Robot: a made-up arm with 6 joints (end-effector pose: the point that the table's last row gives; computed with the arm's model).
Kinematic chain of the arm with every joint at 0, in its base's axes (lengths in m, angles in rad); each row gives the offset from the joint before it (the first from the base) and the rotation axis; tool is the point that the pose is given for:
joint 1: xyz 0 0 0.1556 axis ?
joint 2: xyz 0 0.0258 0 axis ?
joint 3: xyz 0 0 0.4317 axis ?
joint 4: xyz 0 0 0.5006 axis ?
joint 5: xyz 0 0 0 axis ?
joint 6: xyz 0 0 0.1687 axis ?
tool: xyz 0 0 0
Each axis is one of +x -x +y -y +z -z.
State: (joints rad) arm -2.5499 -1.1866 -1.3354 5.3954 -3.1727 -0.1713
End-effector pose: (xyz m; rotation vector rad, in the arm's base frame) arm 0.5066 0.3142 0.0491 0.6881 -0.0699 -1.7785
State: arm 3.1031 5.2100 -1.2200 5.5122 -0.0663 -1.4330
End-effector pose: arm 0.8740 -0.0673 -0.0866 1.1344 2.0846 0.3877
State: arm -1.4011 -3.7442 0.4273 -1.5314 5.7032 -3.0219
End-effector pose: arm 0.1773 -0.3351 -0.8313 2.9084 0.0917 0.9040
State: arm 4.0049 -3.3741 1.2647 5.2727 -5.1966 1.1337
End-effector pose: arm 0.2084 0.3986 -0.4934 -1.1128 -0.9585 -0.9142
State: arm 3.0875 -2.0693 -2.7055 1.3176 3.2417 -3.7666
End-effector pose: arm 0.0467 -0.0120 -0.0258 -1.5197 0.9967 -1.4219
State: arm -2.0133 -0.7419 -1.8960 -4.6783 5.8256 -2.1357
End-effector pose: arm 0.2166 0.5708 -0.0959 -1.5896 -1.9605 -0.4671
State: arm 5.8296 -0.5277 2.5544 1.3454 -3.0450 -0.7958
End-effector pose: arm 0.0789 -0.0274 0.3854 1.1260 -0.8564 -2.2137
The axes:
joint 1: +z
joint 2: +y
joint 3: +y
joint 4: +z
joint 5: +y
joint 6: +z

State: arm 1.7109 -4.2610 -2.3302 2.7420 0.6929 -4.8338
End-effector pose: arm -0.0814 0.0923 0.5379 0.9884 0.0497 -0.3918
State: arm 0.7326 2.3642 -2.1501 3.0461 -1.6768 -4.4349
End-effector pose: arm 0.4161 0.3875 0.2842 -1.5850 1.0778 -0.4634
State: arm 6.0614 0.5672 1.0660 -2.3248 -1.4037 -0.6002
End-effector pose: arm 0.7664 -0.0221 0.3731 -2.3623 -0.3320 -0.5242
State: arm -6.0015 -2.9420 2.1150 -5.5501 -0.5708 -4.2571
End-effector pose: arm -0.5707 -0.2018 0.1177 1.5035 1.0791 -2.4499
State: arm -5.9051 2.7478 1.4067 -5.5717 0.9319 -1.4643
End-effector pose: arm -0.4127 -0.0410 -0.4743 0.4732 -1.3443 -0.8748
